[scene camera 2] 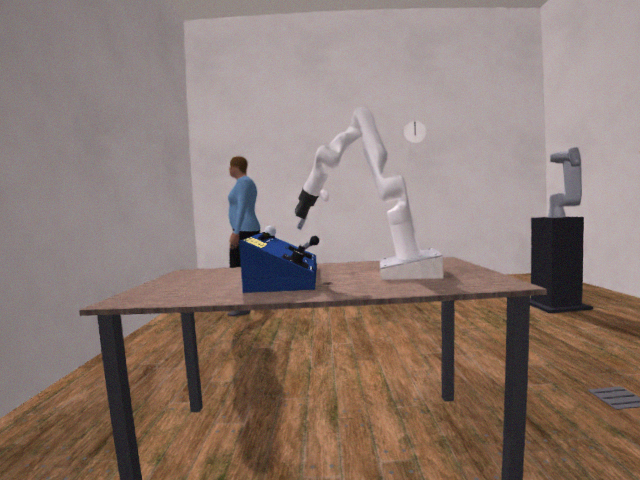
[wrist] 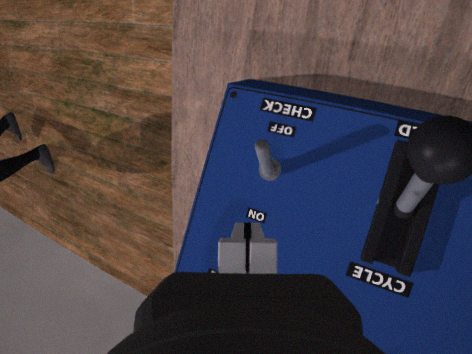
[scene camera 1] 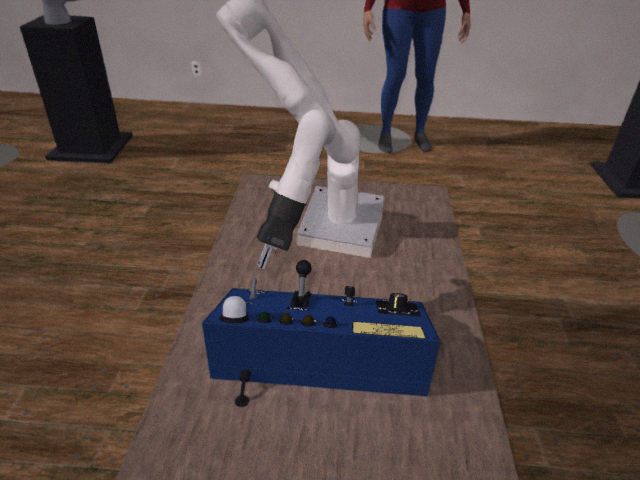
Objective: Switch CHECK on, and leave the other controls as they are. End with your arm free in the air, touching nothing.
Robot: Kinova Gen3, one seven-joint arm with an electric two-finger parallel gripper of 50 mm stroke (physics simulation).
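Frame: origin at the arm's base, x ahead, y left, z up, level; metres.
Seen in the pictures: gripper, fingertip midpoint: (scene camera 2: 298, 228) (wrist: 247, 239) (scene camera 1: 260, 267); arm's base, link origin: (scene camera 2: 408, 257) (scene camera 1: 342, 214).
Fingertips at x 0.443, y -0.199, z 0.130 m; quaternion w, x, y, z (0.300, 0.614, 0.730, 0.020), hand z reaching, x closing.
Note:
Offsets run from my fingertips to a thing's top centre. "spot": to the spot under its first point.
The CHECK switch @(dx -0.022, dy -0.023, dz -0.066 m) (scene camera 1: 253, 289) (wrist: 266, 161) is a small grey toggle at the corner of the blue panel box (scene camera 1: 320, 361) (scene camera 2: 276, 271) (wrist: 310, 220). In the wrist view its lever leans toward the OFF label @(spot: dx -0.039, dy -0.021, dz -0.121 m) (wrist: 282, 130), away from the ON label @(spot: dx +0.037, dy -0.025, dz -0.083 m) (wrist: 256, 215). My gripper (scene camera 1: 262, 266) (scene camera 2: 300, 227) (wrist: 247, 239) is shut and empty. It hangs above the panel, apart from the toggle. In the wrist view its fingertips lie just below the ON label. In scene camera 2 the toggle cannot be made out.
The black ball-topped CYCLE lever @(dx -0.067, dy +0.099, dz -0.032 m) (scene camera 1: 303, 268) (scene camera 2: 313, 240) (wrist: 442, 150) stands beside the toggle. A white dome lamp @(spot: dx +0.150, dy -0.035, dz +0.009 m) (scene camera 1: 234, 307) (scene camera 2: 269, 230), several small coloured domes, a black MODE knob @(dx -0.010, dy +0.216, dz -0.058 m) (scene camera 1: 349, 292) and a rotary dial @(dx +0.003, dy +0.336, dz -0.065 m) (scene camera 1: 398, 301) also sit on the box. A small black stand (scene camera 1: 242, 388) is in front of it.

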